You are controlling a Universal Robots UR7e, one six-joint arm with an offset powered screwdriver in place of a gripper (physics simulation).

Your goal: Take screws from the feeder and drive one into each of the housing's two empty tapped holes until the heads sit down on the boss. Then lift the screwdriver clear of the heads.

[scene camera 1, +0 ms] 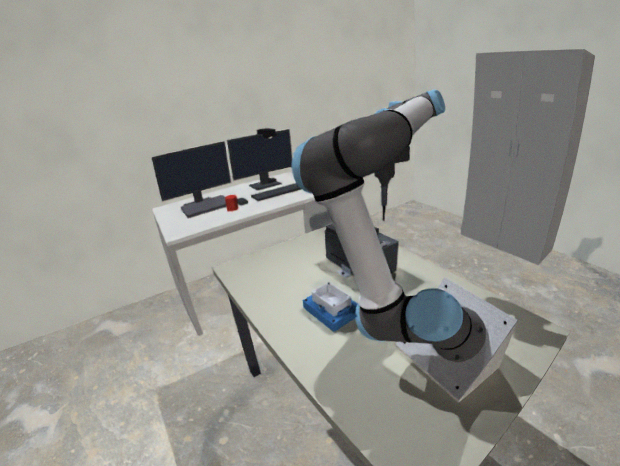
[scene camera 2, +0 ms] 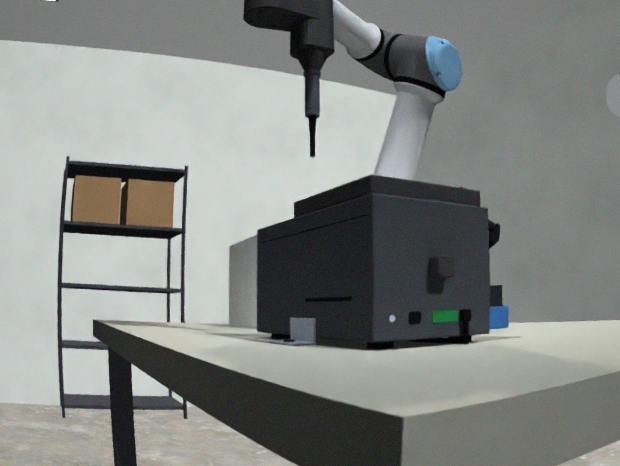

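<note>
My gripper, a dark powered screwdriver (scene camera 1: 383, 219) (scene camera 2: 312, 155), points straight down with its thin bit high above the feeder's top. No screw shows on the bit tip in either view. The black screw feeder (scene camera 1: 389, 251) (scene camera 2: 431, 225) stands on the table, partly behind my arm in scene camera 1. The pale, open-topped housing (scene camera 1: 331, 299) sits on a blue fixture (scene camera 1: 334, 321) (scene camera 2: 499, 317) beside my arm, well away from the bit. Its tapped holes are too small to tell whether they are filled. In scene camera 2 the feeder hides most of the fixture.
My arm rises from a grey mounting block (scene camera 1: 493, 345) on the table (scene camera 1: 280, 280) (scene camera 2: 320, 370). A small pale bracket (scene camera 1: 344, 271) (scene camera 2: 302, 329) stands at the feeder's foot. A white desk (scene camera 1: 200, 231) with monitors and a red mug (scene camera 1: 231, 202) stands behind. A grey cabinet (scene camera 1: 521, 150) stands farther right.
</note>
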